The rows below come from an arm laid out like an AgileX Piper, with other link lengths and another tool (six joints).
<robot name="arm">
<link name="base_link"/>
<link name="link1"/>
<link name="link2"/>
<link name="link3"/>
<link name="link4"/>
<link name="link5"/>
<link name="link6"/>
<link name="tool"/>
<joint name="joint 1" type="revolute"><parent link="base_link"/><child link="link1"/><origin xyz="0 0 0.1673"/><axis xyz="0 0 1"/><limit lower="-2.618" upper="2.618"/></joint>
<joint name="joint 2" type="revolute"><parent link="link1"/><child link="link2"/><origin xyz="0 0 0" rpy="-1.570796 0 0"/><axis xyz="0 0 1"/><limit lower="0" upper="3.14"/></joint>
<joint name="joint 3" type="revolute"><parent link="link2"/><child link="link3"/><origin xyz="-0.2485 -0.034 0"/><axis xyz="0 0 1"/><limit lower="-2.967" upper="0"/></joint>
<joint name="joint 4" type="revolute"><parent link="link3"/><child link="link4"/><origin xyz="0.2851 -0.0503 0" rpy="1.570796 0 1.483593"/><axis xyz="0 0 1"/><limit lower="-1.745" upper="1.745"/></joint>
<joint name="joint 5" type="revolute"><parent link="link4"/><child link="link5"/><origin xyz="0 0 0" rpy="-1.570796 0 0"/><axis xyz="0 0 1"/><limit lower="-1.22" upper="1.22"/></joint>
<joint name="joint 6" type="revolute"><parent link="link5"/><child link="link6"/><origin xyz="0 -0.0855 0" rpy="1.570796 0 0"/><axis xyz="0 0 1"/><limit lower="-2.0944" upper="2.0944"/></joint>
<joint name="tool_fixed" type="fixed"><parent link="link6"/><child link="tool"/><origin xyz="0.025 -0.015 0.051" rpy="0 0.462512 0.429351"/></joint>
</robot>
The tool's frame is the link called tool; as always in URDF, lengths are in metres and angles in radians.
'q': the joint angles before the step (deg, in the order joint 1, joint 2, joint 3, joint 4, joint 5, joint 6). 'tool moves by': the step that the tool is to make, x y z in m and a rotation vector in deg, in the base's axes. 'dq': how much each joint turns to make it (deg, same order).
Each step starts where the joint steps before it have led.
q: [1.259 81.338 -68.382 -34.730 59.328 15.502]
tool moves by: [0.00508 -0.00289 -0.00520 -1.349 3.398 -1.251]
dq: [0.000 3.123 -2.073 -0.960 2.764 -0.236]
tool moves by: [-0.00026 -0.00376 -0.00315 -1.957 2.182 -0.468]
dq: [0.000 1.131 -0.136 -1.749 1.451 -0.122]
